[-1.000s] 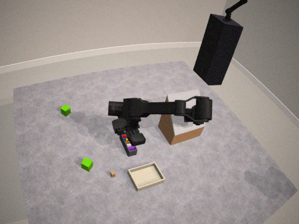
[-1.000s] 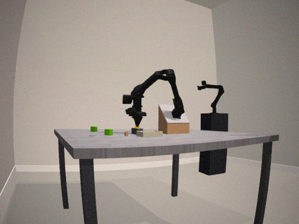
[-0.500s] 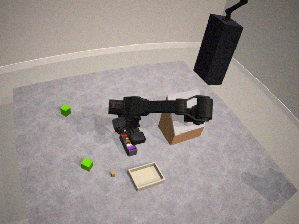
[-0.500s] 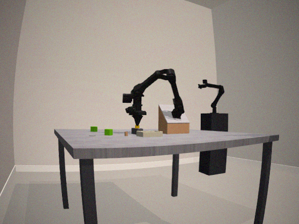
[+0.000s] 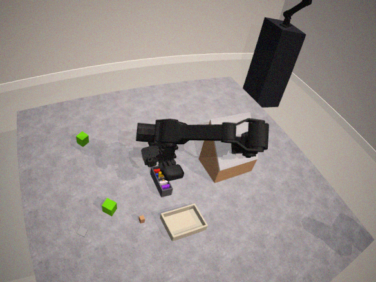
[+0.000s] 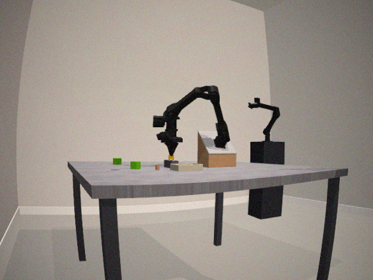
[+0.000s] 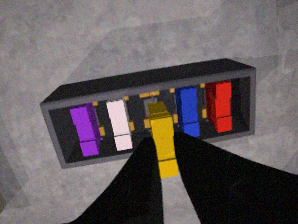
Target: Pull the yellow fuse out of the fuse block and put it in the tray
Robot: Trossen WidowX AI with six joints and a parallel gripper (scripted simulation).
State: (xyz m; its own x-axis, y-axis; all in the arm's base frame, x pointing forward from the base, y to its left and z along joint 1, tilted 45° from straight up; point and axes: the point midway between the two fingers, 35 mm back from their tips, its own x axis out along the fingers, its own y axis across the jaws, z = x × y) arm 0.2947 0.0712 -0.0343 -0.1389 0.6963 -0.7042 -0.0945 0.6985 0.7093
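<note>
Now: gripper tip 30 mm past the tray, 190 mm to the right of it and 60 mm above it. From my gripper tip the other things lie so: cube 110 mm ahead, 150 mm to the left, 50 mm below; yellow fuse 10 mm below.
</note>
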